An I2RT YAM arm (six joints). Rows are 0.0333 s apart.
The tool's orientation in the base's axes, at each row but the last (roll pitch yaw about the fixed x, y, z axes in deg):
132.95 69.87 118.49
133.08 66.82 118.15
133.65 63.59 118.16
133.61 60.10 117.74
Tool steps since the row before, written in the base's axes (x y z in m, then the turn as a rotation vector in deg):
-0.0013 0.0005 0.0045 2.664 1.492 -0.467
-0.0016 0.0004 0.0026 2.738 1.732 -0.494
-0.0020 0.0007 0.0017 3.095 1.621 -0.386
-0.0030 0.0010 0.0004 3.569 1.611 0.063
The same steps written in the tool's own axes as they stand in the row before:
-0.0039 0.0012 -0.0024 0.452 1.990 2.318
-0.0020 0.0007 -0.0023 0.547 2.223 2.345
-0.0008 0.0006 -0.0025 0.332 2.267 2.666
0.0008 0.0001 -0.0031 -0.172 2.571 2.949

